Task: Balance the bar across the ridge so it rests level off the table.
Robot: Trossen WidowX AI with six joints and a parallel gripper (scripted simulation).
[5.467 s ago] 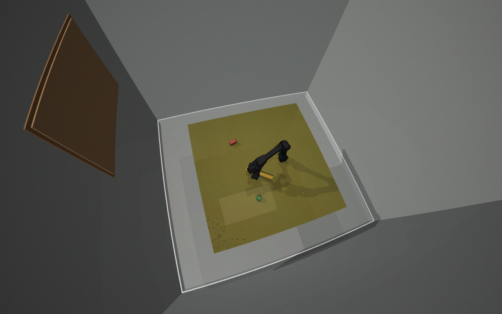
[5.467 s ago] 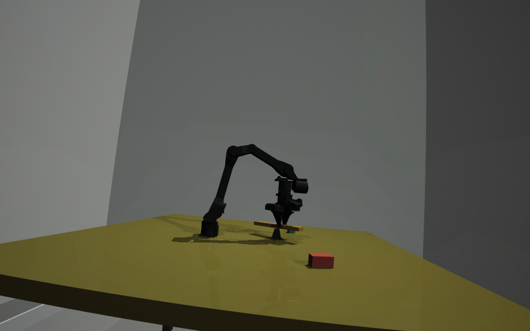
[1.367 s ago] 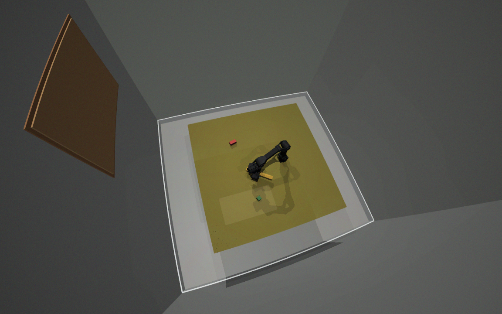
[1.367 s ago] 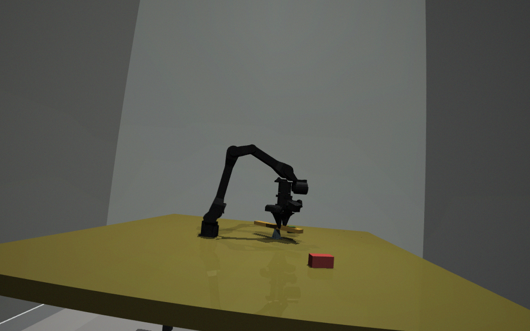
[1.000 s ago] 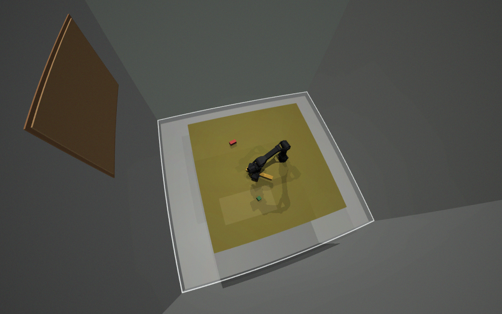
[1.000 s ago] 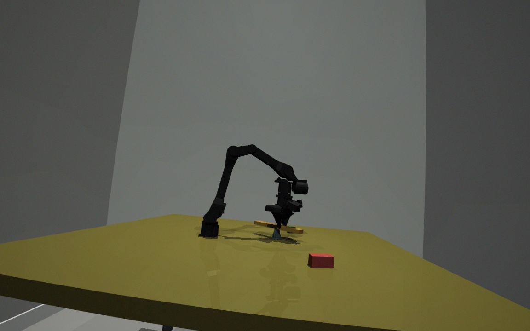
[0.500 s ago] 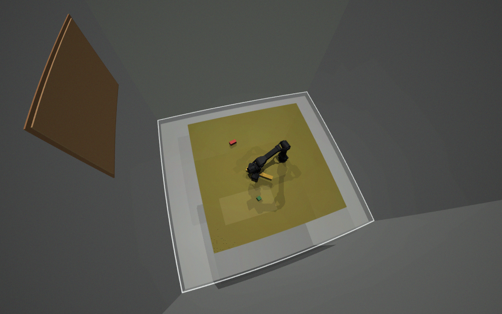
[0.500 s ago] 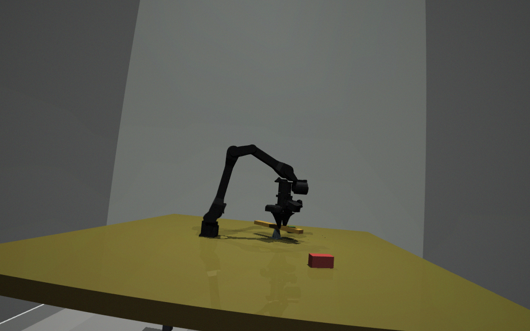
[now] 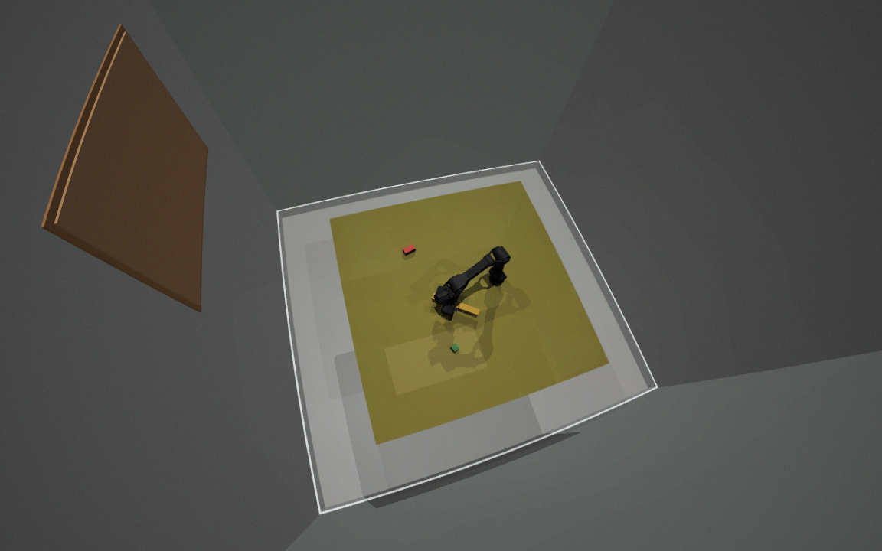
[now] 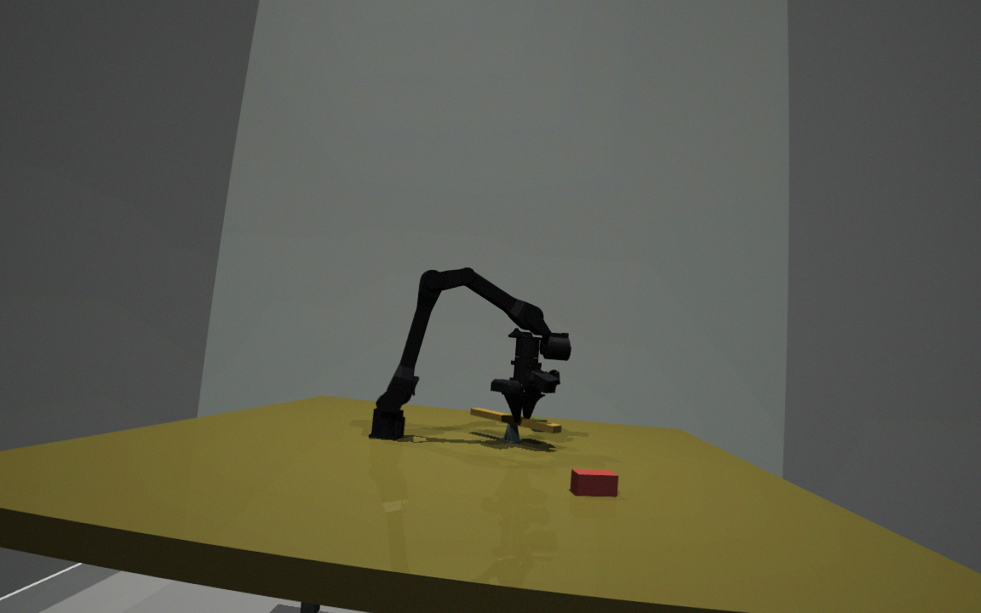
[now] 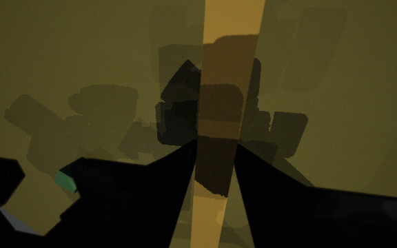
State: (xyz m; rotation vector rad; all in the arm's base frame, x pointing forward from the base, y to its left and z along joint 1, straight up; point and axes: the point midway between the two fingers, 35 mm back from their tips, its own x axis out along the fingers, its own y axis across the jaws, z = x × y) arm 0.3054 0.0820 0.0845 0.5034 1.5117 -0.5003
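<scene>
The bar lies 2 cm to the left of my gripper tip and 2 cm behind it. The rest, counted from my gripper tip: red block: 38 cm to the right, 13 cm ahead, 3 cm below; small green cube: 23 cm to the left, 5 cm ahead, 3 cm below.
</scene>
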